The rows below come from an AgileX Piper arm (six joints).
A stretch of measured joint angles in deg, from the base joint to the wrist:
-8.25, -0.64, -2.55, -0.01, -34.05, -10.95
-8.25, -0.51, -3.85, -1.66, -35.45, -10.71
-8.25, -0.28, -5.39, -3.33, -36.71, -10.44
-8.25, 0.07, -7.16, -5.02, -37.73, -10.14
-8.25, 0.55, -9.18, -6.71, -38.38, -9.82
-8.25, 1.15, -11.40, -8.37, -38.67, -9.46
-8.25, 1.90, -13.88, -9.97, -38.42, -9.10
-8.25, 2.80, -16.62, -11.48, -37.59, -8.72
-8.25, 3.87, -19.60, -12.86, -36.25, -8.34
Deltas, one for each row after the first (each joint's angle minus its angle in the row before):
0.00, 0.13, -1.30, -1.65, -1.40, 0.24
0.00, 0.23, -1.54, -1.67, -1.26, 0.27
0.00, 0.35, -1.77, -1.69, -1.02, 0.30
0.00, 0.48, -2.02, -1.69, -0.65, 0.32
0.00, 0.60, -2.22, -1.66, -0.29, 0.36
0.00, 0.75, -2.48, -1.60, 0.25, 0.36
0.00, 0.90, -2.74, -1.51, 0.83, 0.38
0.00, 1.07, -2.98, -1.38, 1.34, 0.38

